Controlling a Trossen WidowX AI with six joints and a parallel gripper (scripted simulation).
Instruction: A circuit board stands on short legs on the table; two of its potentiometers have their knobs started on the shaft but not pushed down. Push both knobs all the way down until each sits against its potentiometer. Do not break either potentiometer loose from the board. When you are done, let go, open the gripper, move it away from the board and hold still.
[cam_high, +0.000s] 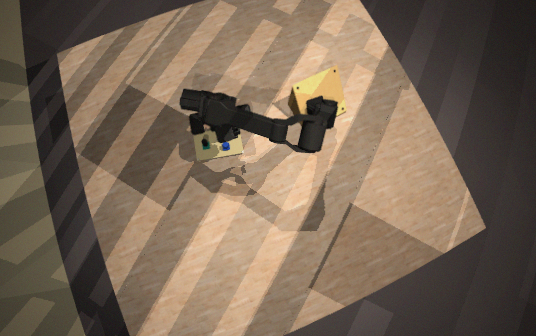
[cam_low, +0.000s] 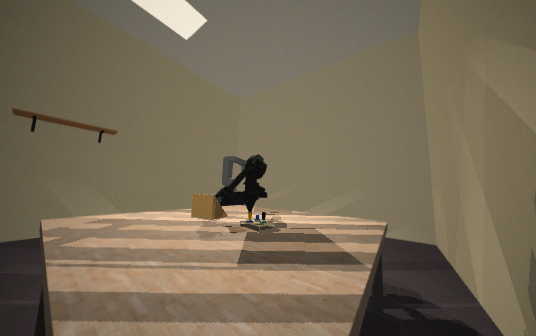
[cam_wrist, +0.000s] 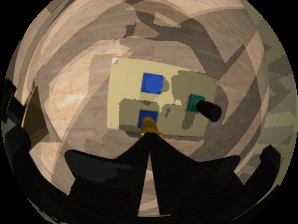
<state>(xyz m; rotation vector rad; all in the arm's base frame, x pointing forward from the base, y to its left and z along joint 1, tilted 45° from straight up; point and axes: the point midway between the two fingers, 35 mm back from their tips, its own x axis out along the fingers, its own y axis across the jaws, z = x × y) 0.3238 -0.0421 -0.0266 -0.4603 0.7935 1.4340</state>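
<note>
Now: gripper tip 1 cm above the yellow knob.
</note>
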